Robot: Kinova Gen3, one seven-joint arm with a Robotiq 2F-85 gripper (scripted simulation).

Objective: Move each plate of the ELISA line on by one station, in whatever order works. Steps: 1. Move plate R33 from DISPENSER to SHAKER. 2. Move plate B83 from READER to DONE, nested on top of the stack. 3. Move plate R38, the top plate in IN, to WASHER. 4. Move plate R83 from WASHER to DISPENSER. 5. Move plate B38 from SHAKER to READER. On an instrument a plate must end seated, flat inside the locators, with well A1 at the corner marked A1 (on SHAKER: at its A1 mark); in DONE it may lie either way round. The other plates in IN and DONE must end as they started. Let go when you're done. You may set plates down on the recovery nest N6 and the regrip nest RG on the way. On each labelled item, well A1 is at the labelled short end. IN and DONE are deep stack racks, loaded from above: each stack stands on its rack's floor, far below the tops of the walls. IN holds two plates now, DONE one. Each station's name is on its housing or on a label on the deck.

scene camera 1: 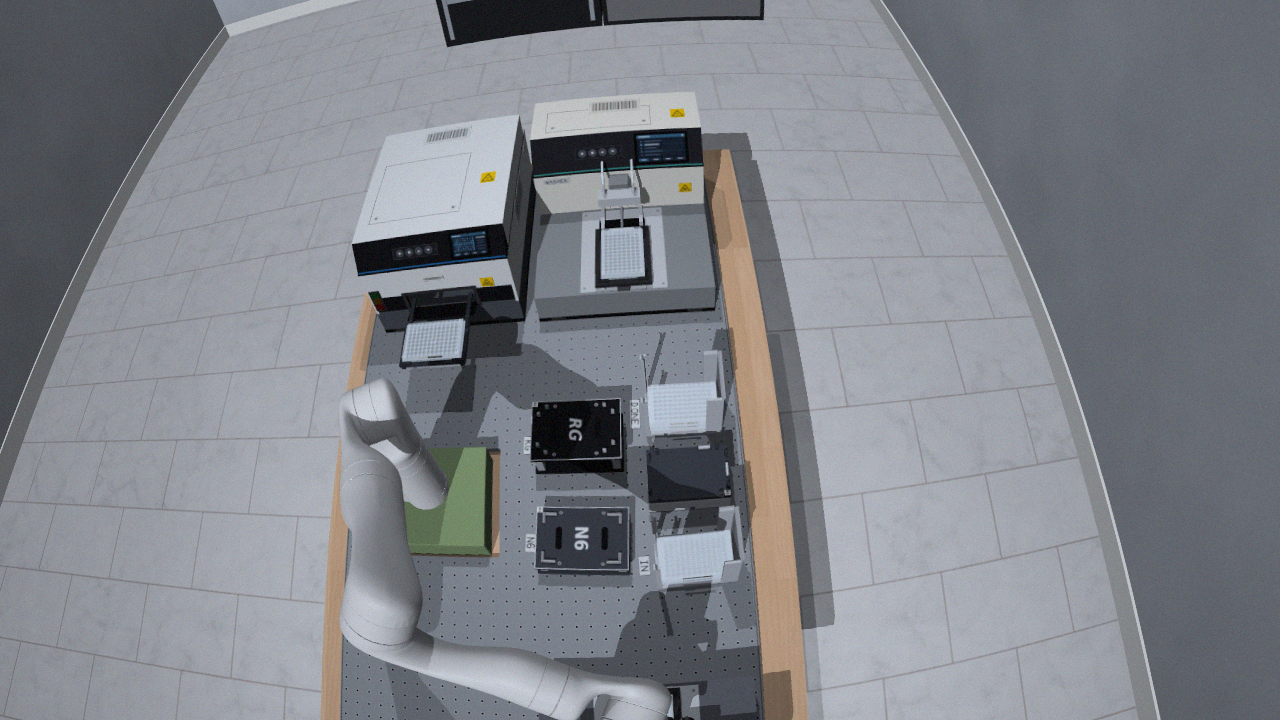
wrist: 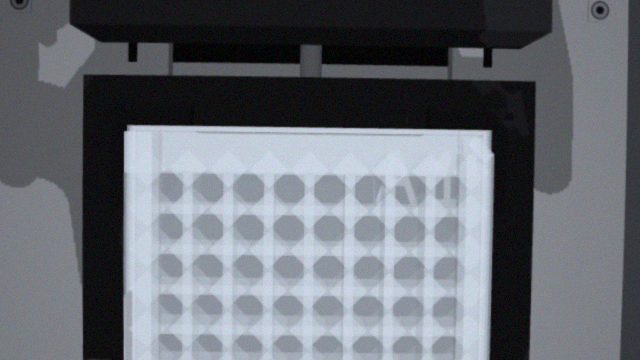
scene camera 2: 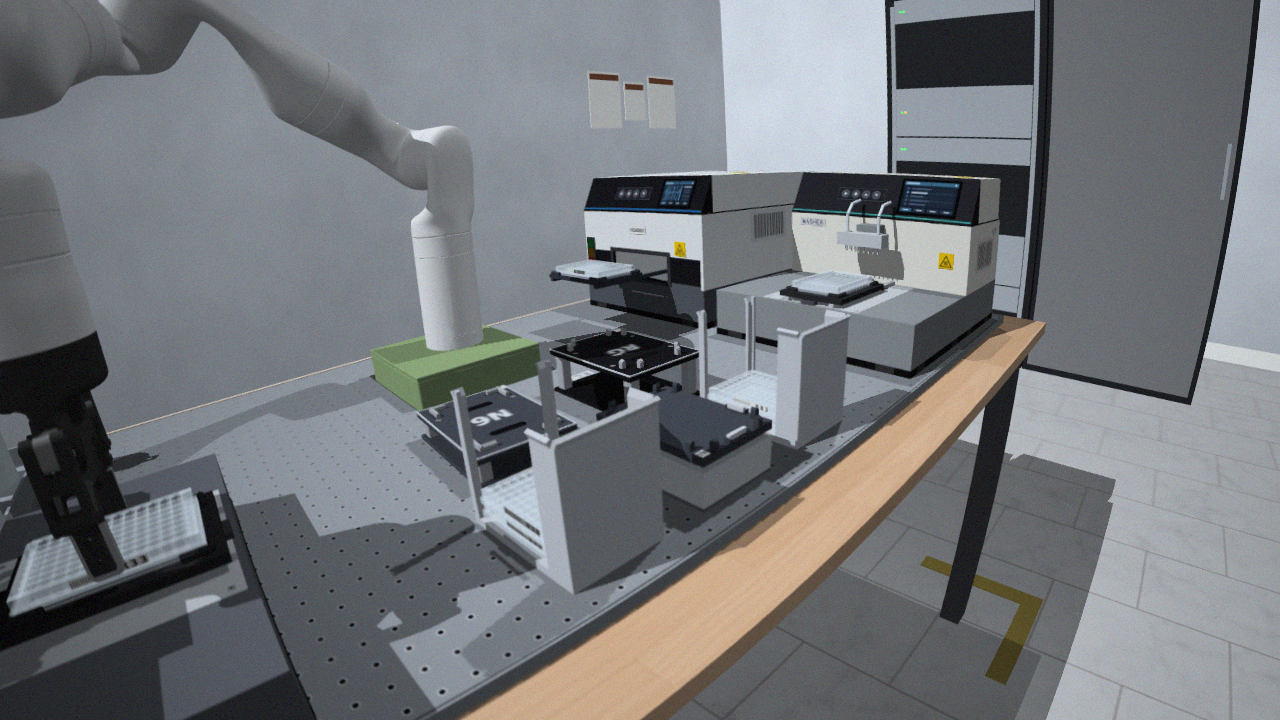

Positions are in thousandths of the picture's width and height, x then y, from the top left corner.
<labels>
plate R83: scene camera 1 478, 333; scene camera 2 646, 392; not seen in the wrist view (out of frame)
plate B38: scene camera 1 326, 473; scene camera 2 461, 373; not seen in the wrist view (out of frame)
</labels>
